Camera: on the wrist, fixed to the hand. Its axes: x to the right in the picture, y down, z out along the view.
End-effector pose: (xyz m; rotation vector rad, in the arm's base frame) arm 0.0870 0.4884 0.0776 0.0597 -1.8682 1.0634
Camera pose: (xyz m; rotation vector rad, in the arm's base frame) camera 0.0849 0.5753 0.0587 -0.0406 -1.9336 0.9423
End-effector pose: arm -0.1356 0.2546 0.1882 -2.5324 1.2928 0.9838
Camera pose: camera -0.1514 0.1779 0.2304 -2.6321 1.2932 1.1047
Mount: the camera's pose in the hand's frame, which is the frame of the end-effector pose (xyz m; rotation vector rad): 0.0197 0.0670 -0.0551 -0.1381 0.0074 0.0172
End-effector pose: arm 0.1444 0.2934 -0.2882 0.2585 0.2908 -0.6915
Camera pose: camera 0.1931 0.3496 -0.3370 0.1319 0.3415 -0.6505
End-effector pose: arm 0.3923 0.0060 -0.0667 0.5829 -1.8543 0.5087
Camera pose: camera 0.3857 0.0887 -0.0345 0.4722 -1.8719 0.3899
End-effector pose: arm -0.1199 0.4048 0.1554 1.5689 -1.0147 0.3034
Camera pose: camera -0.1393 0.4500 0.2295 1.4342 -1.0224 0.2456
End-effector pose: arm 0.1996 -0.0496 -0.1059 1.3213 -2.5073 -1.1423
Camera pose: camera 0.1637 -0.0726 -0.0278 1.2640 -2.3811 -1.2785
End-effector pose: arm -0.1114 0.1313 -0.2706 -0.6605 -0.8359 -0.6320
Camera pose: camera -0.0276 0.1284 -0.3003 -0.7892 -0.7837 -0.6805
